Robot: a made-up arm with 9 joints. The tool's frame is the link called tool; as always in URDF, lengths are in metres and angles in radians. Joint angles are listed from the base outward.
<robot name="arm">
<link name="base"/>
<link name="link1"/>
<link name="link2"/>
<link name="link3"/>
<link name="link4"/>
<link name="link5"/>
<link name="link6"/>
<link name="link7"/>
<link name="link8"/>
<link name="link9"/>
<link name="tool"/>
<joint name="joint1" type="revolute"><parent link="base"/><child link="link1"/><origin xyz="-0.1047 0.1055 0.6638" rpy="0 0 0"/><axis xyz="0.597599 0.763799 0.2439"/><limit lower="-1.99" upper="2.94"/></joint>
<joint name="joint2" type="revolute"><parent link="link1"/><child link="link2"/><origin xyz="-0.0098 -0.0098 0.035" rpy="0 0 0"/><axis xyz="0 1 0"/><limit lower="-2.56" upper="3.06"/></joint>
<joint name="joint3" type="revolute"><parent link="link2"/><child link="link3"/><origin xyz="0.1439 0.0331 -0.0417" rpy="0 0 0"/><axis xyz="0 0 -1"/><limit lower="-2.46" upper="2.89"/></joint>
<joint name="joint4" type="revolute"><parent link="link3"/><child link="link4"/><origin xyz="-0.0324 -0.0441 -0.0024" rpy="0 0 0"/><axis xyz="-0.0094 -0.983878 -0.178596"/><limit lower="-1.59" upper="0.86"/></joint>
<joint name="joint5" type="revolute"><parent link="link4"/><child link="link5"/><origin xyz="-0.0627 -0.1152 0.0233" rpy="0 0 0"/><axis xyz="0.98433 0.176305 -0.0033"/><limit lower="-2.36" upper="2.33"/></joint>
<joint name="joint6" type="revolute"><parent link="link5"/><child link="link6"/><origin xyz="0.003 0.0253 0.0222" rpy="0 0 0"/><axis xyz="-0.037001 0.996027 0.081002"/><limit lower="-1.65" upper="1.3"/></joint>
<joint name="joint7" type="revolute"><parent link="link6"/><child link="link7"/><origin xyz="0.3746 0.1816 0.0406" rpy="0 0 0"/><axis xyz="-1 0 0"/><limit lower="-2.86" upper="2.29"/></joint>
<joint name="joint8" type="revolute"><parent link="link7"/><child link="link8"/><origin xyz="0.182 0.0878 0.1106" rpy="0 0 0"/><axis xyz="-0.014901 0.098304 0.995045"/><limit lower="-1.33" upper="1.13"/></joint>
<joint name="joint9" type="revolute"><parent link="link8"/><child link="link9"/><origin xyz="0.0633 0.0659 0.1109" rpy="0 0 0"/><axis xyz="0.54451 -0.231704 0.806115"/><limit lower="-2.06" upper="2.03"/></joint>
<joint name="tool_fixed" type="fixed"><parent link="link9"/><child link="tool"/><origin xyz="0.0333 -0.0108 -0.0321" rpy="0 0 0"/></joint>
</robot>
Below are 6 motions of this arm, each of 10 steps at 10 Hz.
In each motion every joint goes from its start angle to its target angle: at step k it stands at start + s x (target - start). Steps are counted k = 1, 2, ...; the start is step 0. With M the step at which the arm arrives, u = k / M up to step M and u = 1 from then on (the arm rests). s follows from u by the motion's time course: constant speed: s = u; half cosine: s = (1 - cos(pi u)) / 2; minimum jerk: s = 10 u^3 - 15 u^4 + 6 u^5.
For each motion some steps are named. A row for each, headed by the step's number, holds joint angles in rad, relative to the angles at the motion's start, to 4 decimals.
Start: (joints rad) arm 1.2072 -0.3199 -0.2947 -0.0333 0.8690 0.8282 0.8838 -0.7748 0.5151
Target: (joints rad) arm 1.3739 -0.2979 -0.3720 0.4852 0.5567 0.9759 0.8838 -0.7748 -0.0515
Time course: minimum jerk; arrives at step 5
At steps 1, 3, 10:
1: 0.0097 0.0013 -0.0045 0.0300 -0.0181 0.0086 0.0000 0.0000 -0.0328
3: 0.1138 0.0150 -0.0528 0.3539 -0.2132 0.1008 0.0000 0.0000 -0.3867
10: 0.1667 0.0220 -0.0773 0.5185 -0.3123 0.1477 0.0000 0.0000 -0.5666

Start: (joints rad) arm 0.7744 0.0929 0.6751 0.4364 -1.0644 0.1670 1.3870 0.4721 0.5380
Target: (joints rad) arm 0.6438 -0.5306 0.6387 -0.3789 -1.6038 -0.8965 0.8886 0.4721 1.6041
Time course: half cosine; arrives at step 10
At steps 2, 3, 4, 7, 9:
2: -0.0125 -0.0595 -0.0035 -0.0779 -0.0515 -0.1016 -0.0476 0.0000 0.1018
3: -0.0269 -0.1285 -0.0075 -0.1680 -0.1112 -0.2192 -0.1027 0.0000 0.2197
4: -0.0451 -0.2154 -0.0126 -0.2817 -0.1864 -0.3674 -0.1722 0.0000 0.3683
7: -0.1037 -0.4950 -0.0289 -0.6473 -0.4282 -0.8443 -0.3957 0.0000 0.8464
9: -0.1274 -0.6082 -0.0355 -0.7953 -0.5262 -1.0375 -0.4862 0.0000 1.0400

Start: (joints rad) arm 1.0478 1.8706 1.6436 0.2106 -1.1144 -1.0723 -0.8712 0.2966 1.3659
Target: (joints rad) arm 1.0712 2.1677 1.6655 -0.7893 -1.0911 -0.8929 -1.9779 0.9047 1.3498
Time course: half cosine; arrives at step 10
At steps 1, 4, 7, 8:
1: 0.0006 0.0073 0.0005 -0.0245 0.0006 0.0044 -0.0271 0.0149 -0.0004
4: 0.0081 0.1026 0.0076 -0.3455 0.0080 0.0620 -0.3824 0.2101 -0.0056
7: 0.0186 0.2359 0.0174 -0.7938 0.0185 0.1424 -0.8786 0.4828 -0.0128
8: 0.0212 0.2687 0.0198 -0.9044 0.0211 0.1623 -1.0010 0.5500 -0.0146

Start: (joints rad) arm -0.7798 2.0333 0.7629 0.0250 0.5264 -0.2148 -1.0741 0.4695 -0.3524
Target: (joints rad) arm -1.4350 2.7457 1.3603 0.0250 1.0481 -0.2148 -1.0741 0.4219 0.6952
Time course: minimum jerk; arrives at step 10
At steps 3, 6, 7, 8, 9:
3: -0.1069 0.1162 0.0974 0.0000 0.0851 0.0000 0.0000 -0.0078 0.1708
6: -0.4472 0.4863 0.4078 0.0000 0.3561 0.0000 0.0000 -0.0325 0.7150
7: -0.5483 0.5962 0.5000 0.0000 0.4366 0.0000 0.0000 -0.0398 0.8768
8: -0.6173 0.6711 0.5628 0.0000 0.4915 0.0000 0.0000 -0.0448 0.9869
9: -0.6496 0.7063 0.5923 0.0000 0.5172 0.0000 0.0000 -0.0472 1.0386

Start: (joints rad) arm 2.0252 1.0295 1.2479 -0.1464 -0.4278 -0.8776 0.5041 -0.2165 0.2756
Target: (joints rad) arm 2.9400 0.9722 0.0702 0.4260 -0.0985 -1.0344 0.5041 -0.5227 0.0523
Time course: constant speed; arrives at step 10
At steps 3, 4, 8, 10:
3: 0.2744 -0.0172 -0.3533 0.1717 0.0988 -0.0470 0.0000 -0.0919 -0.0670
4: 0.3659 -0.0229 -0.4711 0.2290 0.1317 -0.0627 0.0000 -0.1225 -0.0893
8: 0.7318 -0.0458 -0.9422 0.4579 0.2634 -0.1254 0.0000 -0.2450 -0.1786
10: 0.9148 -0.0573 -1.1777 0.5724 0.3293 -0.1568 0.0000 -0.3062 -0.2233

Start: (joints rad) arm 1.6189 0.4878 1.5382 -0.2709 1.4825 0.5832 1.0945 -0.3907 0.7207
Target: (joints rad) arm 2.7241 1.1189 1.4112 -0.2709 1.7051 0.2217 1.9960 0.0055 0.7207
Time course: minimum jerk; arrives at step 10
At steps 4, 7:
4: 0.3508 0.2003 -0.0403 0.0000 0.0707 -0.1148 0.2862 0.1258 0.0000
7: 0.9250 0.5282 -0.1063 0.0000 0.1863 -0.3025 0.7545 0.3316 0.0000

